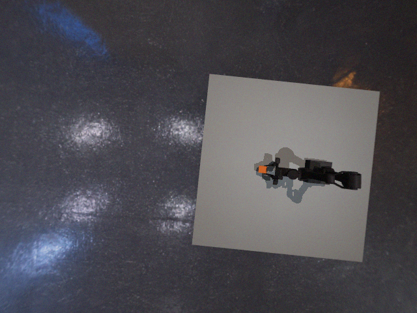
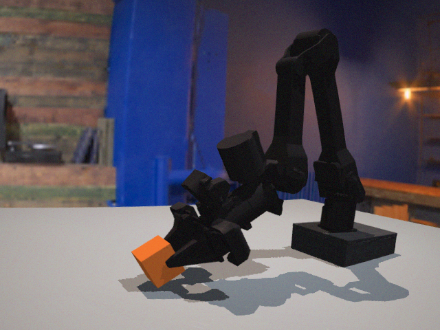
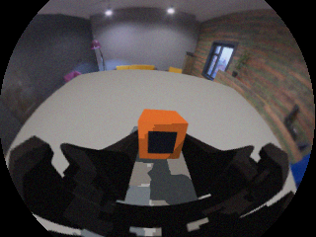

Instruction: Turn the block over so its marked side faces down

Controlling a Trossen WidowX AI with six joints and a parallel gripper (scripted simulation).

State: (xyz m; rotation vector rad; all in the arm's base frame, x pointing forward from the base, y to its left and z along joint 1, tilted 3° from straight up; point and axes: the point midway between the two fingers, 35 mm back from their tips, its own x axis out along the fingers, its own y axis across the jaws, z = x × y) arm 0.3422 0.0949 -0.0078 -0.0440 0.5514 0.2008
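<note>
Right now my gripper tip is 1 cm past the orange block.
</note>
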